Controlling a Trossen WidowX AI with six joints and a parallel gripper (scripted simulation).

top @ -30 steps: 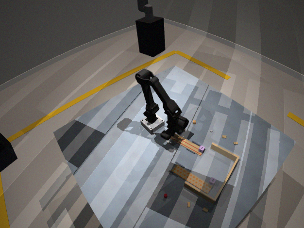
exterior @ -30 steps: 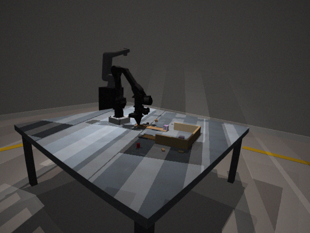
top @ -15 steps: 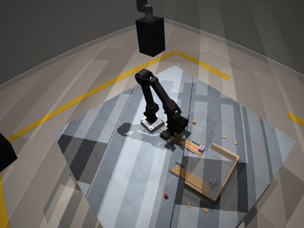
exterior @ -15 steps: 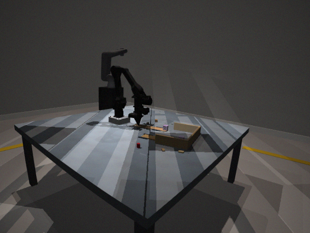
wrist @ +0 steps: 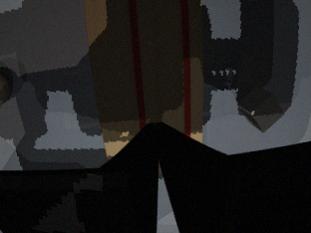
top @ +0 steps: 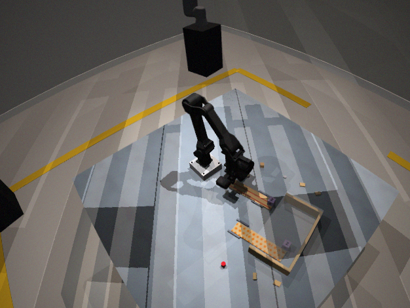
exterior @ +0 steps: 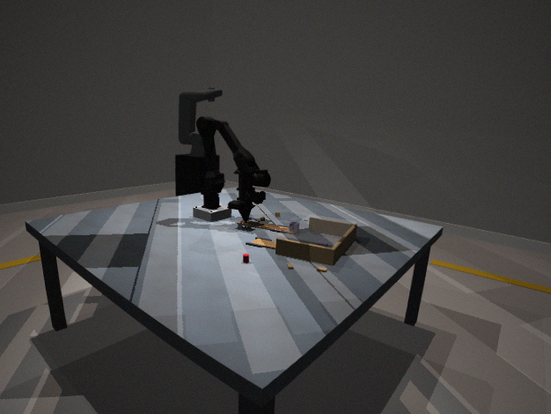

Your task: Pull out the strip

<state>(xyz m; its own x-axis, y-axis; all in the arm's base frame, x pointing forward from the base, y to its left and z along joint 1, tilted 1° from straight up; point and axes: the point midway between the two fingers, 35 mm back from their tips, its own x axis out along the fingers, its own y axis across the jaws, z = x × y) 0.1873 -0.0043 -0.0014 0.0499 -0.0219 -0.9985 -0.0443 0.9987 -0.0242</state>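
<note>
My gripper tip is now 10 cm short of the strip and 1 cm to the right of it. Also, from my gripper tip: red piece: 23 cm ahead, 35 cm to the right, 1 cm above.
</note>
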